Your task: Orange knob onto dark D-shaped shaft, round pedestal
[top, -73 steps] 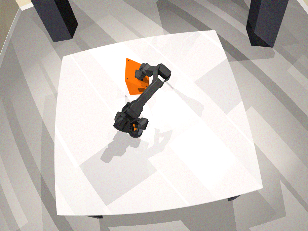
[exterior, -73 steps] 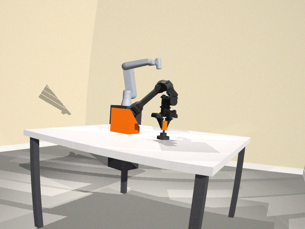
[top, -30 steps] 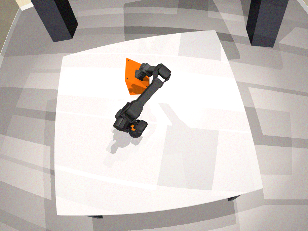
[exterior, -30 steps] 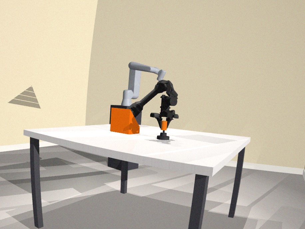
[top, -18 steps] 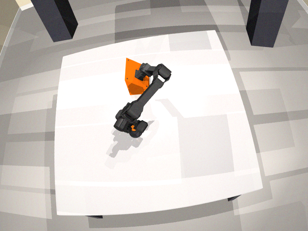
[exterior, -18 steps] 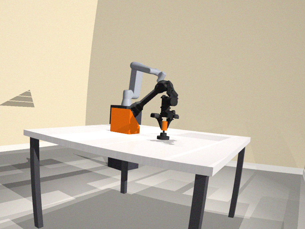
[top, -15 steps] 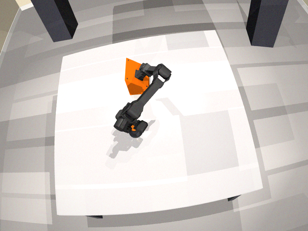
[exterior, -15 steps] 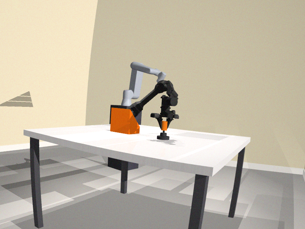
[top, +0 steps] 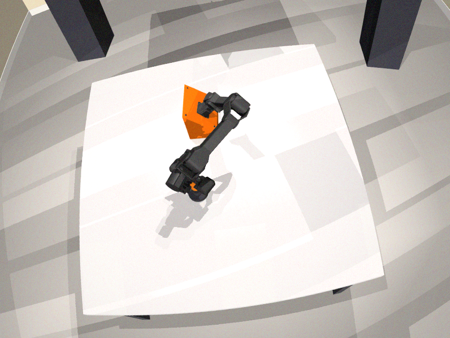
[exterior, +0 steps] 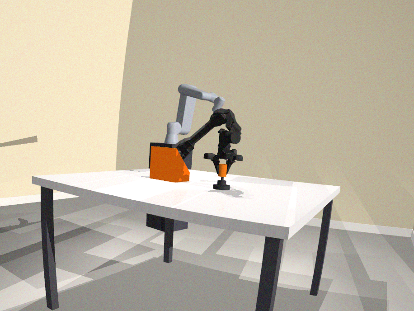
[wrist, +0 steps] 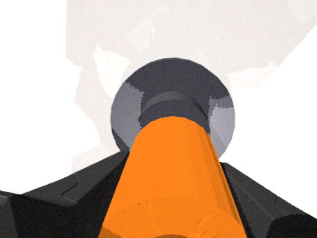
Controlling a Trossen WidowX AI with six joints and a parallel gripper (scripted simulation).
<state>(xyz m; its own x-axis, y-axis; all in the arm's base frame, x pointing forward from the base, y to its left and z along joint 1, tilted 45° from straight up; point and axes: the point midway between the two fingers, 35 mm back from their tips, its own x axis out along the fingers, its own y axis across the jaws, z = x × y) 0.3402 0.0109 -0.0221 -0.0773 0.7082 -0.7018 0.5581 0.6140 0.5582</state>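
My gripper tip is 20 mm below the orange knob. Also, from my gripper tip: dark round pedestal (40 mm below).
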